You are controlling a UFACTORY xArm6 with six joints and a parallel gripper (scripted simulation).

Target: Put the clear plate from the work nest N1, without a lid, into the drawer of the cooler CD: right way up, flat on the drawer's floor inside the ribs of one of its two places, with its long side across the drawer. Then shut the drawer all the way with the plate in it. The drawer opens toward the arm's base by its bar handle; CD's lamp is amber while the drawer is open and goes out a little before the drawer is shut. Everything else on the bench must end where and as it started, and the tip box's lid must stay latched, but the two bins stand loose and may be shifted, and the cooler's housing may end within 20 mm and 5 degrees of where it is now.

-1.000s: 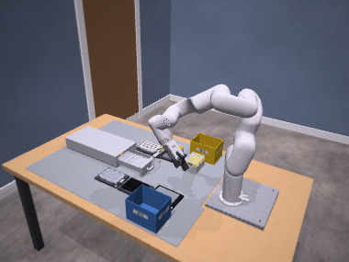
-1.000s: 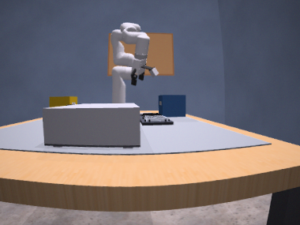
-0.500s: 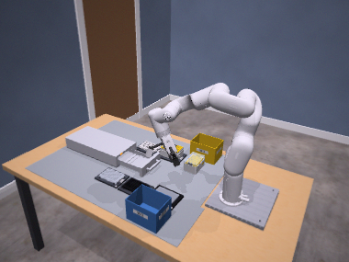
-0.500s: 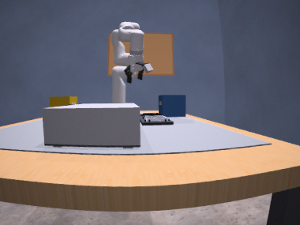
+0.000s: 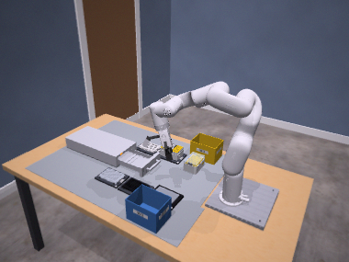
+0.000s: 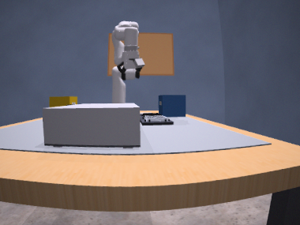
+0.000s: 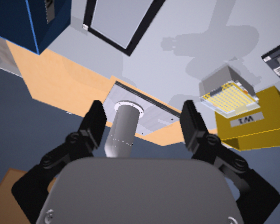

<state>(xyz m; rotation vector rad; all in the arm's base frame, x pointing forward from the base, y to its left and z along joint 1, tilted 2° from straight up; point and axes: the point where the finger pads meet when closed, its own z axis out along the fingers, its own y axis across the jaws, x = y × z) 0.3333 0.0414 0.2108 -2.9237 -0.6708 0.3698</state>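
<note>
Now: hand 33 cm short of the clear plate, 6 cm to the right of it and 20 cm above it. Also, from my hand: blue bin: 24 cm to the left, 18 cm below; then work nest N1: 34 cm ahead, 6 cm to the left, 22 cm below; then drawer: 30 cm ahead, 13 cm to the right, 20 cm below.
</note>
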